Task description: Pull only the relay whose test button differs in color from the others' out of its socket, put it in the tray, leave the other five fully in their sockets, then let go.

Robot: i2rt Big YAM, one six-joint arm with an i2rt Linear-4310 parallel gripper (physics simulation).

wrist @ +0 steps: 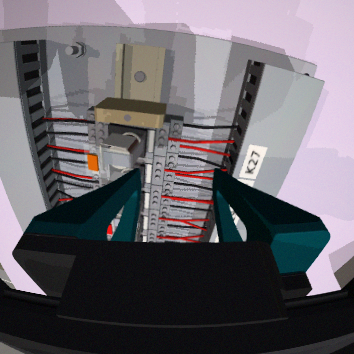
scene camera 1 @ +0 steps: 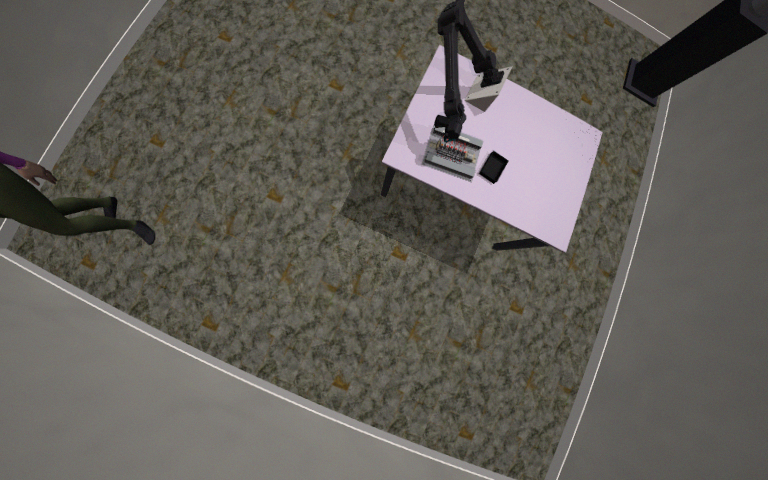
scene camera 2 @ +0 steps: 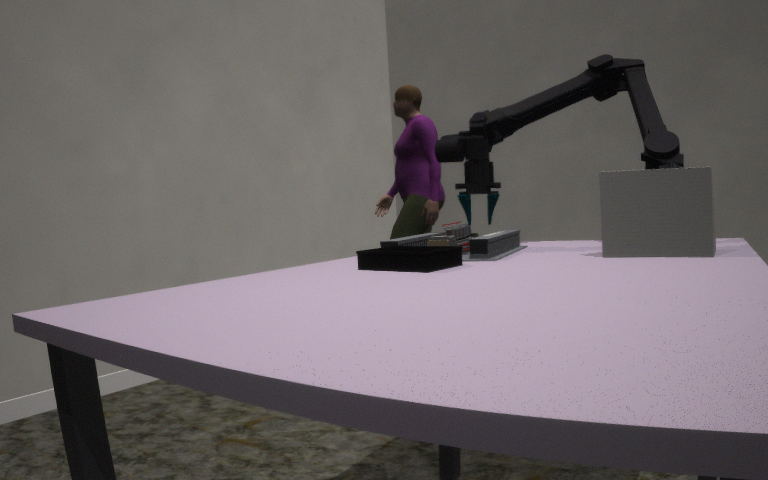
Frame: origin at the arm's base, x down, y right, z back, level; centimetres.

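Seen in the pictures: gripper, fingertip midpoint: [wrist: 176, 176] [scene camera 1: 445, 138] [scene camera 2: 479, 224]; arm's base, link origin: [scene camera 1: 492, 80] [scene camera 2: 669, 202].
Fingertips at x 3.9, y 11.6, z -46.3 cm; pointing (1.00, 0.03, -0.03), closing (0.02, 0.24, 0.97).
Observation:
Pixels of each thing's top centre, then the offset from my fingertips to it. "pt": a spot on its surface instead. Level surfaces: height alone.
- relay panel, top centre: [wrist: 132, 206] [scene camera 1: 453, 152] dx +5.1, dy -8.1, dz -2.7 cm
- grey relay, top centre: [wrist: 109, 166] dx -1.0, dy +0.4, dz -3.9 cm
- beige end block, top centre: [wrist: 126, 117] dx +2.1, dy +2.2, dz -3.9 cm
- orange patch, surface spot: [wrist: 93, 162] pt dx -0.9, dy +0.3, dz -4.9 cm
- red spot, surface spot: [wrist: 109, 229] pt dx -0.8, dy -5.2, dz -3.7 cm
- black tray, top centre: [scene camera 2: 409, 248] [scene camera 1: 495, 166] dx +2.6, dy -34.2, dz -0.1 cm
- K27 label, surface spot: [wrist: 253, 162] pt dx +1.8, dy +1.4, dz +5.2 cm
- table, surface height: dx +6.1 cm
My gripper [scene camera 2: 479, 222] [wrist: 176, 176] is partly open and empty. In scene camera 2 it hangs above the relay panel [scene camera 1: 447, 166] [wrist: 202, 90]. In the wrist view the fingers are over the terminals and wires on the right of the relay row. A grey relay [wrist: 120, 150] shows near the beige end block [wrist: 127, 115]. An orange patch [wrist: 93, 162] shows on the left of the row, and a red spot [wrist: 109, 229] shows through the left finger's opening. The other relays are mostly hidden, and I cannot tell their button colors. The black tray [scene camera 1: 487, 161] [scene camera 2: 407, 260] stands beside the panel.
Grey wire ducts [scene camera 2: 498, 242] [wrist: 285, 115] flank the relay row; a K27 label [wrist: 253, 162] is on the right one. Red and black wires run to them. The arm's base block [scene camera 2: 656, 212] stands on the table [scene camera 1: 549, 181] [scene camera 2: 509, 316]. A person [scene camera 2: 417, 141] stands beyond it.

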